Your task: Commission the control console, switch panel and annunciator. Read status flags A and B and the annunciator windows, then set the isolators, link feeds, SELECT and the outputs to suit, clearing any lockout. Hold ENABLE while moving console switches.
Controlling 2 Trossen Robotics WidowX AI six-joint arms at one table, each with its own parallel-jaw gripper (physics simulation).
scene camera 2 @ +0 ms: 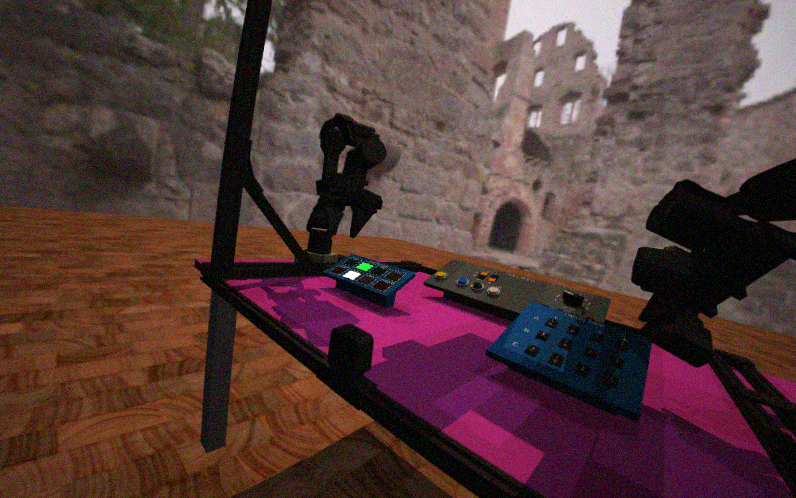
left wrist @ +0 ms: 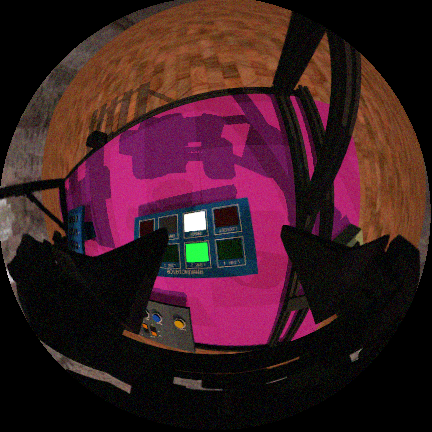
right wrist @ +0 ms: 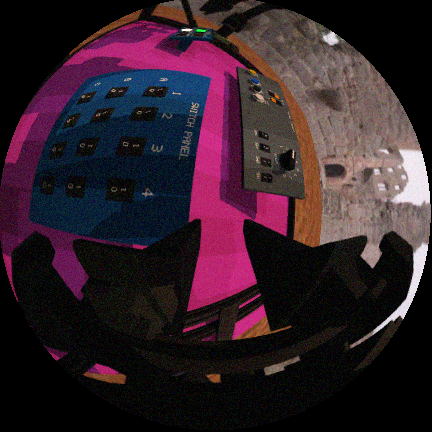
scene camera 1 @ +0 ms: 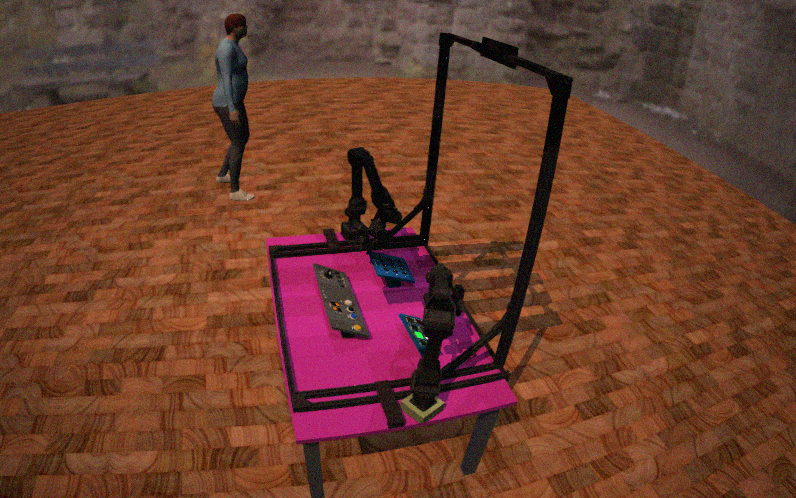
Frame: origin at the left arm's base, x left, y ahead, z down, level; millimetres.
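Seen in the pictures: left gripper, fingertip midpoint: (scene camera 2: 340, 237) (left wrist: 225, 232); right gripper, fingertip midpoint: (scene camera 2: 640, 328) (right wrist: 222, 224) (scene camera 1: 363, 252); left arm's base, link origin: (scene camera 2: 318, 251) (right wrist: 220, 34) (scene camera 1: 423, 401); right arm's base, link origin: (right wrist: 188, 376).
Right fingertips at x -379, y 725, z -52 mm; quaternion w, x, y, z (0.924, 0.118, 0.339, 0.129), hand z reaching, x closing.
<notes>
Offsets run from my right fingertips to a thing's top centre. "pt": to the spot under its first point. Level surfaces: height alone.
The grey console {dx +268, dy -154, dz -7 mm} (scene camera 1: 342, 287) (scene camera 2: 522, 298) (left wrist: 175, 336) (right wrist: 272, 117) has yellow, blue, black and white buttons, orange indicators, small switches and a black knob {dx +211, dy -31, dz -7 mm} (scene camera 2: 572, 298) (right wrist: 288, 160). The blue switch panel (scene camera 1: 392, 268) (scene camera 2: 507, 347) (right wrist: 111, 132) bears rows of black rockers. The blue annunciator {dx +164, dy -483, dz +13 mm} (scene camera 2: 375, 291) (left wrist: 251, 262) has a white READY window {dx +140, dy -518, dz +41 mm} (left wrist: 194, 220) and green LINK 2 window {dx +174, dy -503, dz +22 mm} (left wrist: 197, 252) lit; LOCKOUT {pt dx +162, dy -559, dz +44 mm} (left wrist: 227, 219) is dark red. My left gripper (left wrist: 225, 232) is open and empty above the annunciator. My right gripper (right wrist: 222, 224) is partly open and empty, near the switch panel's row 4 end.
Black rails frame the magenta table {dz +92 mm} (scene camera 1: 328, 375). An overhead gantry (scene camera 1: 531, 246) rises along the right side in scene camera 1. A black block (scene camera 2: 350, 349) stands at the near rail in scene camera 2. A person (scene camera 1: 231, 76) stands on the floor beyond the table.
</notes>
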